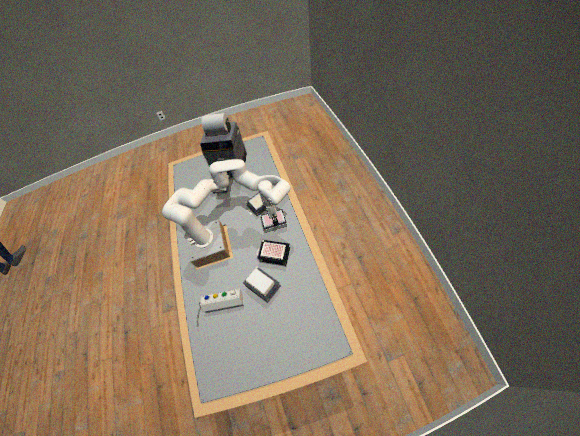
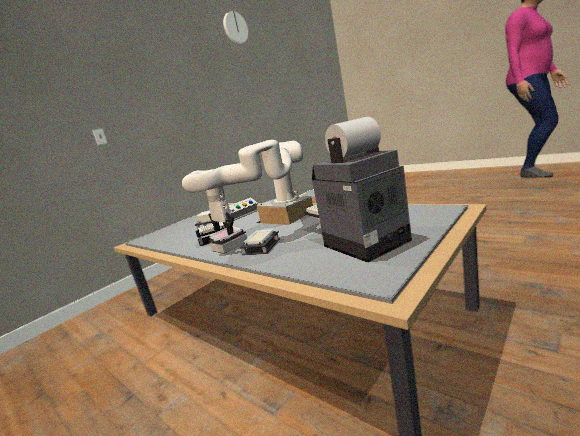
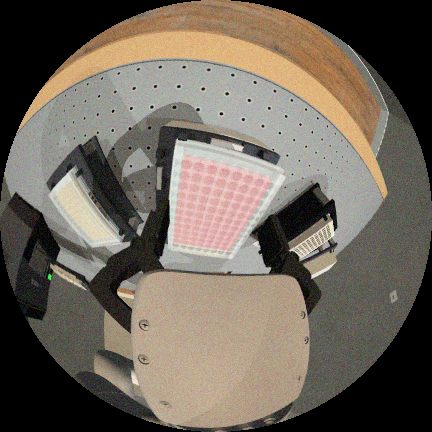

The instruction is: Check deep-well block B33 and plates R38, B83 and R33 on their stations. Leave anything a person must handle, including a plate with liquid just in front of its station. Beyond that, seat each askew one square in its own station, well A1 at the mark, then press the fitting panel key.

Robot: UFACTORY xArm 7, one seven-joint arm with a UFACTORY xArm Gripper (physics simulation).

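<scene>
My gripper (image 1: 274, 218) (image 2: 223, 226) (image 3: 218, 217) is open and empty, low over a pink-filled plate (image 2: 228, 234) (image 3: 215, 200), one finger at each side. Dark rim of its station (image 3: 167, 136) shows at the plate's far and left sides; its exact seating is unclear. A cream plate (image 1: 257, 201) (image 2: 262, 237) (image 3: 85, 210) lies on the neighbouring station. A red-and-white plate (image 1: 274, 249) sits at a black station (image 1: 286, 256). A white-topped piece (image 1: 261, 281) is at a grey station turned at an angle. The key panel (image 1: 221, 301) (image 2: 243, 206) has blue, yellow, green and white keys. Labels are unreadable.
A dark machine (image 1: 223, 146) (image 2: 357, 205) (image 3: 30, 260) with a white roll (image 1: 215, 124) (image 2: 357, 136) stands at one table end. A pale item (image 2: 312, 210) (image 3: 70, 276) is beside it. The arm's wooden base (image 1: 212, 256) (image 2: 285, 212) stands mid-table. A person (image 2: 531, 55) is beyond the table.
</scene>
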